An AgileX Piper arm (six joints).
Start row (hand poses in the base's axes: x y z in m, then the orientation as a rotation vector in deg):
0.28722 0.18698 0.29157 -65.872 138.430 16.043
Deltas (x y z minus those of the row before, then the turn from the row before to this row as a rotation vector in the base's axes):
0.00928 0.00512 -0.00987 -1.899 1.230 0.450
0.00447 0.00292 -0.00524 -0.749 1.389 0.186
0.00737 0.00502 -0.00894 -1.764 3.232 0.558
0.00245 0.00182 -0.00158 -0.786 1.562 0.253
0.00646 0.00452 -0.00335 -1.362 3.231 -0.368
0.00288 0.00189 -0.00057 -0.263 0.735 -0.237
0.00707 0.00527 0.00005 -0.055 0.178 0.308
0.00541 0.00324 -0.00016 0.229 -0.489 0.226
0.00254 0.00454 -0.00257 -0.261 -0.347 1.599
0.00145 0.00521 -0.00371 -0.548 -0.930 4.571
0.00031 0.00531 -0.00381 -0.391 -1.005 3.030
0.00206 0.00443 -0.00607 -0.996 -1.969 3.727
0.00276 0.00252 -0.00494 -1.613 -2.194 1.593
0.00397 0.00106 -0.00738 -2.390 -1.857 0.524
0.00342 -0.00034 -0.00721 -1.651 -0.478 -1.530
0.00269 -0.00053 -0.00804 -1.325 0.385 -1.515
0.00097 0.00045 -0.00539 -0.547 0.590 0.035
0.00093 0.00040 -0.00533 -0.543 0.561 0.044
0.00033 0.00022 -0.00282 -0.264 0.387 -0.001
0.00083 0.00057 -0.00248 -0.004 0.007 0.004
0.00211 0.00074 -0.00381 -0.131 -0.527 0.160
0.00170 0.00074 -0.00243 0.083 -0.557 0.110
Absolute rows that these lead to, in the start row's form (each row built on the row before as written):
0.29650 0.19210 0.28170 -67.413 140.027 14.722
0.30097 0.19502 0.27646 -68.166 141.427 14.783
0.30834 0.20004 0.26752 -70.091 144.624 14.930
0.31079 0.20186 0.26594 -70.979 146.148 15.077
0.31725 0.20638 0.26259 -71.540 149.681 15.517
0.32013 0.20827 0.26202 -71.441 150.550 15.650
0.32720 0.21354 0.26207 -71.906 150.554 15.755
0.33261 0.21678 0.26191 -72.046 149.913 15.744
0.33515 0.22132 0.25934 -74.204 148.836 15.443
0.33660 0.22653 0.25563 -80.232 145.561 14.863
0.33691 0.23184 0.25182 -84.071 142.970 14.136
0.33897 0.23627 0.24575 -88.695 139.321 12.030
0.34173 0.23879 0.24081 -90.738 137.222 8.621
0.34570 0.23985 0.23343 -91.844 136.448 4.383
0.34912 0.23951 0.22622 -90.560 137.946 1.739
0.35181 0.23898 0.21818 -89.422 139.927 0.162
0.35278 0.23943 0.21279 -89.912 140.554 -0.039
0.35371 0.23983 0.20746 -90.401 141.150 -0.258
0.35404 0.24005 0.20464 -90.655 141.543 -0.279
0.35487 0.24062 0.20216 -90.664 141.547 -0.278
0.35698 0.24136 0.19835 -90.709 141.073 -0.831
0.35868 0.24210 0.19592 -90.592 140.535 -1.149

